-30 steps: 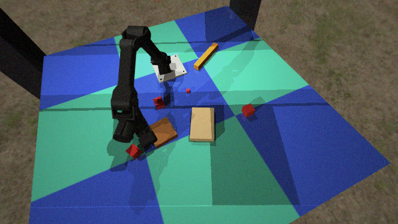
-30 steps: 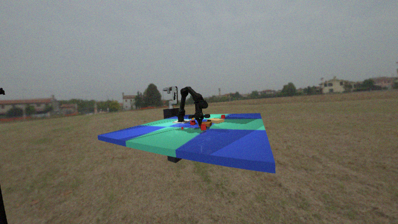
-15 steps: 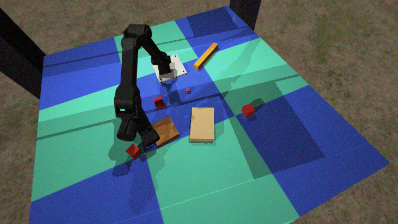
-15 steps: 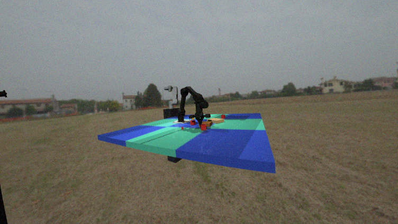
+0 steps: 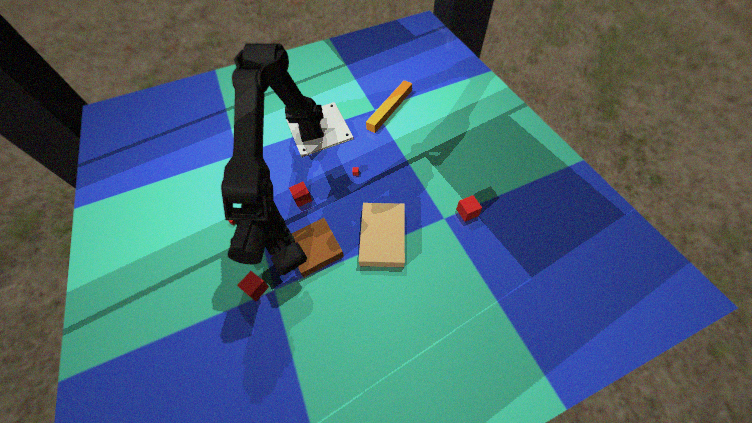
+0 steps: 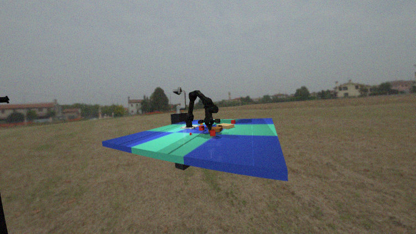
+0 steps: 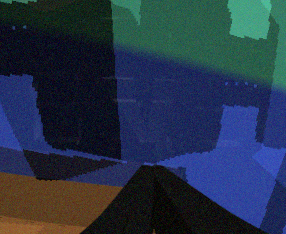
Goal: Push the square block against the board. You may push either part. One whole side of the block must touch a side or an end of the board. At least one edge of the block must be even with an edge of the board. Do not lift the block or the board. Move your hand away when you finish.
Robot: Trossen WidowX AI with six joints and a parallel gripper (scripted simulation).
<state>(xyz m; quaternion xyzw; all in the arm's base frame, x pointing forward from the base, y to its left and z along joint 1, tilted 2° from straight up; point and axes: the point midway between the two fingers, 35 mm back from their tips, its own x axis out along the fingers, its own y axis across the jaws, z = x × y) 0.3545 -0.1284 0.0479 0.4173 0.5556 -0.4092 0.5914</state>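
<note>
The brown square block lies 2 cm ahead of my gripper tip and 7 cm to the left of it. Also, from my gripper tip: tan board (3 cm ahead, 23 cm to the left); then orange bar (38 cm behind, 39 cm to the left).
</note>
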